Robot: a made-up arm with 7 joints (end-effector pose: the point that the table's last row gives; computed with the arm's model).
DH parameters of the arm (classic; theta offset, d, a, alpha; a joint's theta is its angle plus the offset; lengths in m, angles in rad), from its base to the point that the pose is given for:
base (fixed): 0 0 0 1.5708
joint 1: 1.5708 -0.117 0 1.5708
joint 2: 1.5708 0 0 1.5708
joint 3: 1.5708 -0.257 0 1.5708
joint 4: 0 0 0 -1.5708
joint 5: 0 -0.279 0 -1.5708
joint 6: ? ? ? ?
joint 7: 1.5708 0 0 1.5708
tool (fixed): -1.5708 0 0 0
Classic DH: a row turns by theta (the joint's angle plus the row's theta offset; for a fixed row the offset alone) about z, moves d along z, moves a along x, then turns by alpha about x.
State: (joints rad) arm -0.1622 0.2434 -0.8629 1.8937 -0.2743 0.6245 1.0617
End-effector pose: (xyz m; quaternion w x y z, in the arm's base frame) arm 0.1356 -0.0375 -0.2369 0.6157 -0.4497 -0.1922 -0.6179
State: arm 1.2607 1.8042 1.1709 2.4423 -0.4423 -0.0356 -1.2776
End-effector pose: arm -0.1415 0.1210 0.1188 0.9319 -0.3035 0.1392 -0.1416
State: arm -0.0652 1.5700 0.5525 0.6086 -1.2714 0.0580 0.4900
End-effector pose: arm 0.1409 0.6030 0.0743 0.6366 0.6629 0.2215 -0.3259
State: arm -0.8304 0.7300 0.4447 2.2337 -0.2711 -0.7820 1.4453
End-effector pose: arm 0.1336 0.2444 -0.1469 0.3158 -0.1181 -0.2583 -0.9053
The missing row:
joint 6: -1.5708 0 0 1.5708
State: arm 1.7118 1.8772 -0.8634 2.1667 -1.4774 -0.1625 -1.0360
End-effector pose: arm 0.1146 0.2657 0.1678 0.5917 -0.6659 0.2267 0.3938
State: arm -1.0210 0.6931 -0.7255 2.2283 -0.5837 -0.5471 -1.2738
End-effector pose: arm -0.0502 0.0595 -0.2246 0.6246 0.0251 -0.7798 0.0348
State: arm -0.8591 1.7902 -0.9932 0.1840 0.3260 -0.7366 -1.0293
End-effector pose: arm 0.0742 0.6449 0.0272 0.3899 0.5668 -0.1205 -0.7156
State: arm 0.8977 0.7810 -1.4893 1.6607 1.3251 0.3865 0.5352
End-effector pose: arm 0.2954 0.0836 -0.2066 0.7438 -0.4905 -0.2166 -0.3992
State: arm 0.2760 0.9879 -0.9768 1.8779 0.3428 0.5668 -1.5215
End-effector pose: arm 0.2193 0.1398 -0.2279 0.5476 0.5700 -0.6032 -0.1065
